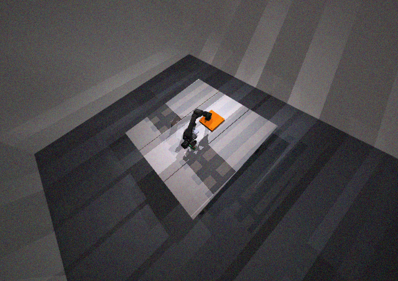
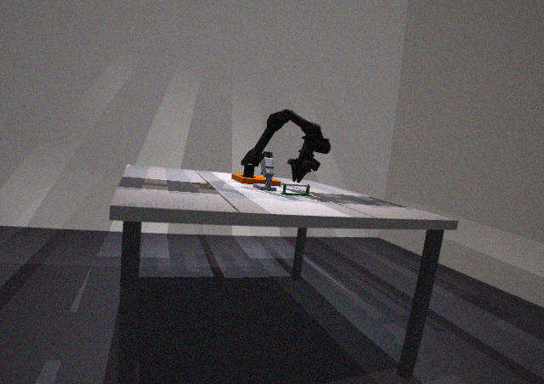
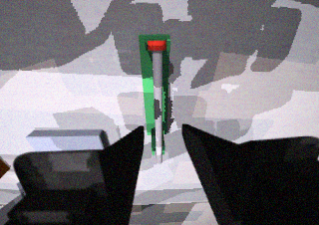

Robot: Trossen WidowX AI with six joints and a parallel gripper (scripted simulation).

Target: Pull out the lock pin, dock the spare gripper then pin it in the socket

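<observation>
Now: gripper tip 1 cm to the right of the green cradle and 4 cm above it. From my gripper tip the other things lie so: grey mount socket (14 cm behind, 7 cm to the right, 1 cm below); then spare gripper (16 cm behind, 7 cm to the right, 6 cm above).
</observation>
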